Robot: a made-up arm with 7 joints.
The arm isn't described. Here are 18 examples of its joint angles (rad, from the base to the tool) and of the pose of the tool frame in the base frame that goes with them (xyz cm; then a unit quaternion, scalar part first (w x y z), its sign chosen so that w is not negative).
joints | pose
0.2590 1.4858 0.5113 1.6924 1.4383 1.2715 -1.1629 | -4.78 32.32 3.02 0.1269 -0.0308 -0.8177 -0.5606
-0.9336 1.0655 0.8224 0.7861 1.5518 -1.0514 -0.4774 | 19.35 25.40 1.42 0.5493 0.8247 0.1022 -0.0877
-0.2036 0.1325 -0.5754 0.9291 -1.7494 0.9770 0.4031 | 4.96 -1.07 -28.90 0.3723 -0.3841 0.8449 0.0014
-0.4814 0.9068 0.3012 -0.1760 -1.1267 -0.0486 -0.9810 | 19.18 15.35 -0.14 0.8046 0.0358 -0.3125 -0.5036
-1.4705 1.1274 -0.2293 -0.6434 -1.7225 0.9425 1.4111 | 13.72 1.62 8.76 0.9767 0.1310 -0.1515 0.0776
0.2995 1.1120 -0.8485 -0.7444 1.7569 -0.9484 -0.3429 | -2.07 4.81 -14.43 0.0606 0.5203 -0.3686 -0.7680
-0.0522 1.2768 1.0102 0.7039 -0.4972 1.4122 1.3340 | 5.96 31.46 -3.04 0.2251 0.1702 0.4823 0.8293
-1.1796 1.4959 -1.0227 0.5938 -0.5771 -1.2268 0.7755 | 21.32 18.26 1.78 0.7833 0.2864 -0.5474 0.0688
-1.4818 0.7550 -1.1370 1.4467 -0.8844 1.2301 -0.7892 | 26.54 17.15 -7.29 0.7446 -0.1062 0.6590 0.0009
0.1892 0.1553 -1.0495 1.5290 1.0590 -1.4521 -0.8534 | -13.72 3.56 -25.61 0.0875 -0.1651 0.1268 -0.9742
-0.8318 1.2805 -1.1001 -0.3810 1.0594 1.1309 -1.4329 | 18.58 8.82 -7.12 0.4233 0.7208 0.5203 -0.1747
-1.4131 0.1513 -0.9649 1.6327 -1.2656 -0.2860 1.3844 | 30.90 1.50 -11.91 0.7706 0.0432 0.0750 0.6314
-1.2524 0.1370 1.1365 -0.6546 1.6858 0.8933 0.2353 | 10.95 15.54 1.04 0.3880 0.0513 0.0908 0.9157
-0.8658 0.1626 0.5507 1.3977 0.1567 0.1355 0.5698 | 21.58 7.04 -24.69 0.8314 0.0678 0.4409 0.3313
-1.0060 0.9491 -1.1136 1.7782 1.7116 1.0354 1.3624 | 18.77 26.50 -7.53 0.3850 -0.8730 0.2880 0.0818
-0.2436 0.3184 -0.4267 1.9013 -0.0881 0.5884 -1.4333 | -5.46 15.88 -27.59 0.2750 -0.4209 0.8563 -0.1180
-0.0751 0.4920 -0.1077 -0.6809 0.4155 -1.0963 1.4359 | 9.14 3.62 -7.08 0.6560 -0.2412 -0.6907 0.1857
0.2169 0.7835 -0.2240 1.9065 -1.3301 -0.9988 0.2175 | -11.60 27.35 -14.27 0.5936 0.4262 0.2443 0.6374
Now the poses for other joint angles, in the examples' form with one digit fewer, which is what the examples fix.
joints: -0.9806 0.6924 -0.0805 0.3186 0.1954 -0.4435 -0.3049
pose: 26.2 8.9 -0.8 0.804 0.458 -0.329 -0.186
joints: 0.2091 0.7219 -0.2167 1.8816 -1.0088 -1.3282 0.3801
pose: -10.1 25.5 -16.4 0.678 0.489 0.183 0.518
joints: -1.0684 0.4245 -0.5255 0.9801 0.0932 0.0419 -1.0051
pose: 29.0 5.2 -14.1 0.723 0.314 0.303 -0.536
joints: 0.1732 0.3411 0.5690 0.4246 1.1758 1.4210 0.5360
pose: -1.1 21.1 -20.0 0.064 0.617 0.618 0.482
